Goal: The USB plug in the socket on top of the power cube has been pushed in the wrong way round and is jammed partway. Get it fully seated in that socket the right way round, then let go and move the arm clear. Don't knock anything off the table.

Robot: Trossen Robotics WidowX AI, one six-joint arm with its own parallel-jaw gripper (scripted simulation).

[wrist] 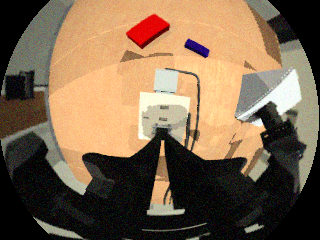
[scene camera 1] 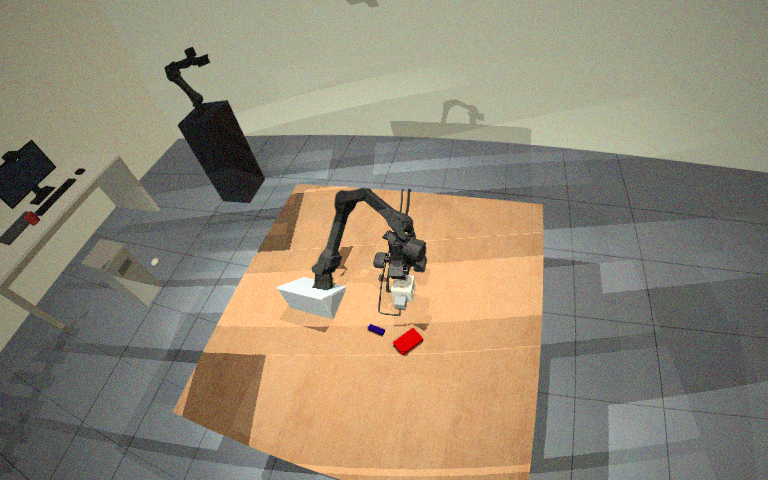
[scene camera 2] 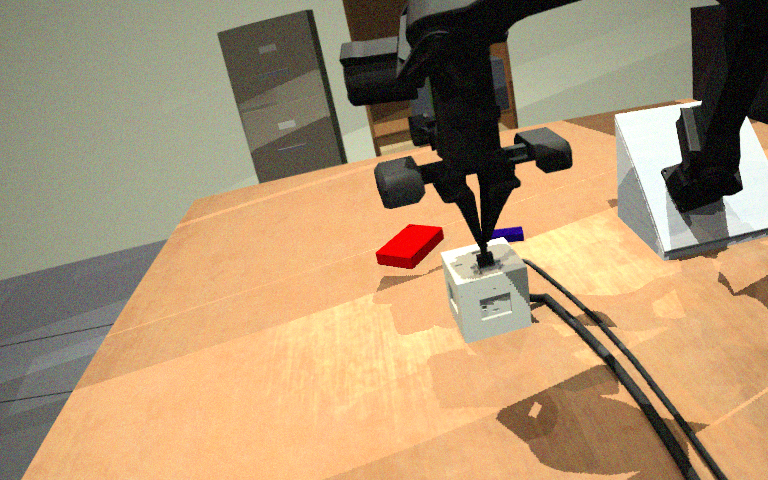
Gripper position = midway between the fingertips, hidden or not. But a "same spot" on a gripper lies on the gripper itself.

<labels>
gripper: wrist; scene camera 1 402, 275; scene camera 2
same spot on gripper: (scene camera 2: 496, 183) = (wrist: 183, 206)
</labels>
